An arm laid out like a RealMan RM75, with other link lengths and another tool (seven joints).
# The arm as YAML. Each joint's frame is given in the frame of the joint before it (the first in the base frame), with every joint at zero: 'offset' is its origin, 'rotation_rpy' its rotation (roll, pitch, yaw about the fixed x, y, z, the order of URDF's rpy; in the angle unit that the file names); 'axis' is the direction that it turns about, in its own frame. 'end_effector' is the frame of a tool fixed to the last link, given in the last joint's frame.
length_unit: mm
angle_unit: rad
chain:
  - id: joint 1
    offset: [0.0, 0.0, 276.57]
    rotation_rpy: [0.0, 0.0, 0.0]
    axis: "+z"
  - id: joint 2
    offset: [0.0, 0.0, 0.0]
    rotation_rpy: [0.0, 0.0, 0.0]
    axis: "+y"
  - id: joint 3
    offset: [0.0, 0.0, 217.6]
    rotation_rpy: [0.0, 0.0, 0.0]
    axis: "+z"
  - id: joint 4
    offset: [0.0, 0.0, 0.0]
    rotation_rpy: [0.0, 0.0, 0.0]
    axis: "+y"
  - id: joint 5
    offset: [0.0, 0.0, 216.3]
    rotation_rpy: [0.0, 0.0, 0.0]
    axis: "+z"
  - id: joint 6
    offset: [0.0, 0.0, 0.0]
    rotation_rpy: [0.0, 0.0, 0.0]
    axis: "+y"
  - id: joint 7
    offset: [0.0, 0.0, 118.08]
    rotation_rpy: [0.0, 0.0, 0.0]
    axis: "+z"
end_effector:
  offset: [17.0, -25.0, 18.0]
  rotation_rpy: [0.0, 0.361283, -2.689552]
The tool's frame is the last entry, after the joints.
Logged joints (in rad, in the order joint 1, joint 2, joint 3, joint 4, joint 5, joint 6, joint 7), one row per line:
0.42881 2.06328 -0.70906 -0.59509 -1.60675 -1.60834 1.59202
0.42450 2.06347 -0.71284 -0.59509 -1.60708 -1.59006 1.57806
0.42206 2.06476 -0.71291 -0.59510 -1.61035 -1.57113 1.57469
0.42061 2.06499 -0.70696 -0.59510 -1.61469 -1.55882 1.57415
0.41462 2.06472 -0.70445 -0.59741 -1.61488 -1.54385 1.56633
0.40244 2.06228 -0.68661 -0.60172 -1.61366 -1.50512 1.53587
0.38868 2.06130 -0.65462 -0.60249 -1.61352 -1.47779 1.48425
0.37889 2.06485 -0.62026 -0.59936 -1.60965 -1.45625 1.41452
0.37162 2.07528 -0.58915 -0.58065 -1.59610 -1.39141 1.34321
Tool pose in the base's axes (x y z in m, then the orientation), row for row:
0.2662 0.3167 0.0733 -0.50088 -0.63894 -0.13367 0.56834
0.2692 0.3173 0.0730 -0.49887 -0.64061 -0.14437 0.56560
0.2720 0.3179 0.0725 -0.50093 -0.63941 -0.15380 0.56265
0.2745 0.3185 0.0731 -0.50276 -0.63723 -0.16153 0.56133
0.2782 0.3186 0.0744 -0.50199 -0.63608 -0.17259 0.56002
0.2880 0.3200 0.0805 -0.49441 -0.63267 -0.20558 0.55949
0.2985 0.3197 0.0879 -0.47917 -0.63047 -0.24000 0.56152
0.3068 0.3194 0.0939 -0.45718 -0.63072 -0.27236 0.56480
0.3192 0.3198 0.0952 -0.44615 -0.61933 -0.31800 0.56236
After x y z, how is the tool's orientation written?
As a quaternion, x y z w.
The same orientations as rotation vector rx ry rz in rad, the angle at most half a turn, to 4 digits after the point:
-1.1765 -1.5008 -0.3140
-1.1731 -1.5064 -0.3395
-1.1794 -1.5055 -0.3621
-1.1844 -1.5012 -0.3805
-1.1832 -1.4993 -0.4068
-1.1656 -1.4916 -0.4847
-1.1287 -1.4851 -0.5653
-1.0754 -1.4837 -0.6407
-1.0506 -1.4584 -0.7488

